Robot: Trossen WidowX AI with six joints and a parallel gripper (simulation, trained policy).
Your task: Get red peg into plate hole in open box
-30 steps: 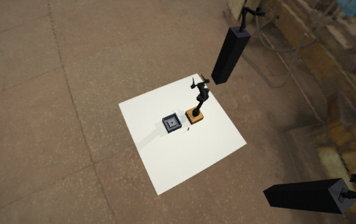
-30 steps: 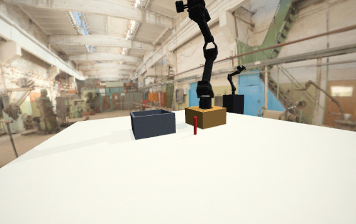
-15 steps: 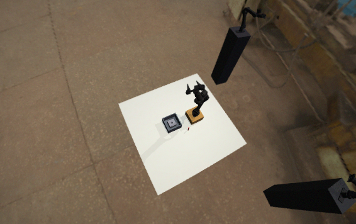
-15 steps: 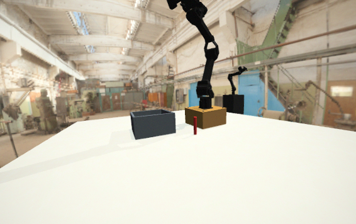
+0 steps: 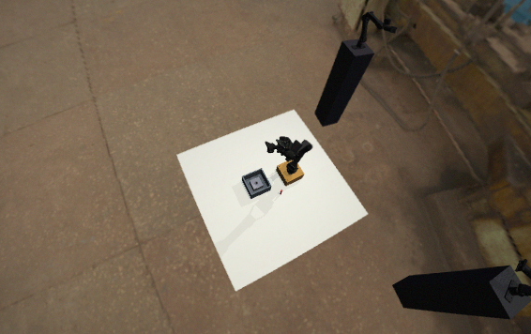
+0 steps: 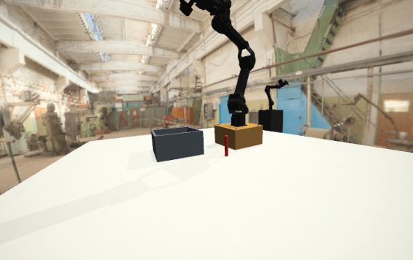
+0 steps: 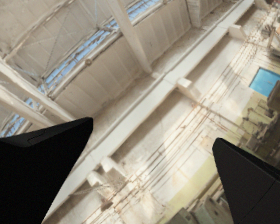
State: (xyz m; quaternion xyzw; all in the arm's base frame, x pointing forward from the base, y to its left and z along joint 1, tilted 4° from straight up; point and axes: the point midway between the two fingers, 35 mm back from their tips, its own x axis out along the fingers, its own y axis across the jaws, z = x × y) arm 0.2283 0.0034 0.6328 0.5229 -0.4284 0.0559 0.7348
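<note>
The red peg lies 13 cm behind my gripper tip, 11 cm to the left of it and 70 cm below it. Also, from my gripper tip: dark box: 5 cm ahead, 3 cm to the right, 72 cm below.
</note>
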